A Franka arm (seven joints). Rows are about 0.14 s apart.
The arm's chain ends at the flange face. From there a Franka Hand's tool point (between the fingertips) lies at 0.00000 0.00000 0.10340 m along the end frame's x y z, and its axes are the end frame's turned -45 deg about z.
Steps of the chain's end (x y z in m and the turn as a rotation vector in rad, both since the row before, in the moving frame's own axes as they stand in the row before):
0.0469, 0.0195, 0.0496, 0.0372, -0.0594, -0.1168
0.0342, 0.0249, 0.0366, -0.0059, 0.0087, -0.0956
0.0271, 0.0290, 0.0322, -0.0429, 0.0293, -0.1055
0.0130, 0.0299, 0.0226, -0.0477, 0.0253, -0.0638
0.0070, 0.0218, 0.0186, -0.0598, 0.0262, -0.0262
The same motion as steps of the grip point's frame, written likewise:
0.0173, 0.0400, 0.0493, 0.0683, -0.0157, -0.1168
0.0068, 0.0428, 0.0366, -0.0103, 0.0020, -0.0956
-0.0021, 0.0450, 0.0321, -0.0511, -0.0096, -0.1055
-0.0134, 0.0357, 0.0224, -0.0516, -0.0158, -0.0638
-0.0128, 0.0267, 0.0184, -0.0608, -0.0238, -0.0262

